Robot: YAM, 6 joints.
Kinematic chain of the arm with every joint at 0, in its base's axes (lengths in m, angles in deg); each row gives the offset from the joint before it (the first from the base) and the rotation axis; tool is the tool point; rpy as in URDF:
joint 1: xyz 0 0 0.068 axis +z
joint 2: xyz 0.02 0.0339 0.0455 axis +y
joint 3: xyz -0.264 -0.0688 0 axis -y
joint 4: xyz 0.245 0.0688 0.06 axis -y
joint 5: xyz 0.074 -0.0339 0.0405 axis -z
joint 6: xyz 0.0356 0 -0.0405 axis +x
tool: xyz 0 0 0 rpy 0 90 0
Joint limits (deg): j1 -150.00..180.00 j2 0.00..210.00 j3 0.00..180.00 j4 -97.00..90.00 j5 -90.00..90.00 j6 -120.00..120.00
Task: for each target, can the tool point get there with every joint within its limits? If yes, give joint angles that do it. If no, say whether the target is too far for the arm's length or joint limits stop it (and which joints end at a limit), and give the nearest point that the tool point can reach.
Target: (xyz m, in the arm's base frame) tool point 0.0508 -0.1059 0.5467
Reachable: yes | joints -61.82 48.23 74.04 18.04 8.50 4.67
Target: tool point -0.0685 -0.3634 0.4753
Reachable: yes | joints -105.17 112.63 144.61 -73.33 -54.45 54.07
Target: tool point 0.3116 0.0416 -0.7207
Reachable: no: too far | nearest point 0.2799 0.0374 -0.3788 | short by 0.343 m
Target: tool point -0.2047 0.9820 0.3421
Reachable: no: too far | nearest point -0.1285 0.6163 0.2552 | short by 0.383 m
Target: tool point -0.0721 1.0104 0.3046
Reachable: no: too far | nearest point -0.0452 0.6330 0.2318 | short by 0.385 m
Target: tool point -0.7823 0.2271 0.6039
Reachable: no: too far | nearest point -0.5307 0.1541 0.4422 | short by 0.308 m
